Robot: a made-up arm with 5 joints.
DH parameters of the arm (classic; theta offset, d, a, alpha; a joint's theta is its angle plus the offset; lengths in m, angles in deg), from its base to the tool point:
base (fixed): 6.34 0 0.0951 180
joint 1: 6.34 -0.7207 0.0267 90
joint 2: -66.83 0 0.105 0
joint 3: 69.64 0 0.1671 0
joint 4: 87.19 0.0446 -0.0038 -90
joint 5: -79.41 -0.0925 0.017 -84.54
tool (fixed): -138.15 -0.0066 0 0
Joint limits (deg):
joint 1: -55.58..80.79
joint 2: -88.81..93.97
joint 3: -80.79..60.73
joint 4: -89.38..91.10
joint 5: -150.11..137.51
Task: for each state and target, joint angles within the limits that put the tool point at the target. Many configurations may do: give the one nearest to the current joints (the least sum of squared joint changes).
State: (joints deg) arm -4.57 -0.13 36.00 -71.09 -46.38
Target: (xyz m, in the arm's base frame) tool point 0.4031 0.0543 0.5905
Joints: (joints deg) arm 2.20 49.82 6.26 -34.11 -42.27
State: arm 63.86 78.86 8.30 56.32 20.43
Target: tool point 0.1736 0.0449 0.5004
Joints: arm 23.01 70.48 13.82 66.05 20.16
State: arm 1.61 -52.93 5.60 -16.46 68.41
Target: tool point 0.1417 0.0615 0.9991
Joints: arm 3.07 -88.25 25.04 -15.33 71.48
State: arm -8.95 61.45 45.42 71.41 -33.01
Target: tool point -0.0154 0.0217 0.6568
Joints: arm -25.61 85.76 60.73 79.50 -33.93
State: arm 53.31 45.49 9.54 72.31 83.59
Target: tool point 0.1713 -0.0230 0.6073
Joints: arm 59.06 29.66 39.99 91.10 87.74
